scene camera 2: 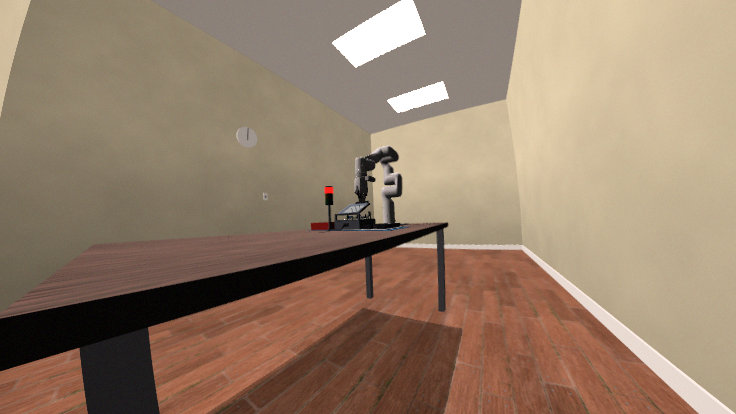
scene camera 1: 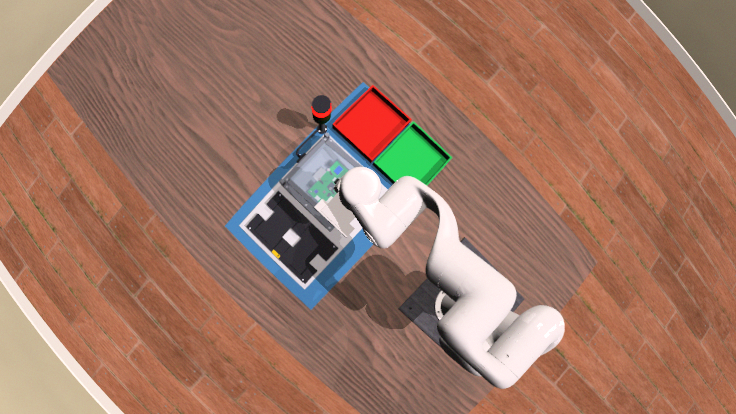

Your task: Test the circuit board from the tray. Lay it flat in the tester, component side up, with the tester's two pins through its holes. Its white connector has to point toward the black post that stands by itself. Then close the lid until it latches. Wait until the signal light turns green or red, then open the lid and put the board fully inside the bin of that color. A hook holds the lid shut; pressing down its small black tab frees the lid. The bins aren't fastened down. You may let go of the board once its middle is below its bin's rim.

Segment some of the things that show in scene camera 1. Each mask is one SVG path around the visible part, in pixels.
A green bin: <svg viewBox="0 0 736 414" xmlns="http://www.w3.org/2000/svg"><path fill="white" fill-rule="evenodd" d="M413 121L372 165L392 184L403 176L412 176L424 184L429 180L426 184L427 186L452 157Z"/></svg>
A red bin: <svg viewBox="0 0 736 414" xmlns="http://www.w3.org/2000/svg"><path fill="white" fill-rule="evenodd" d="M373 85L332 124L332 128L370 163L412 120Z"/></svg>
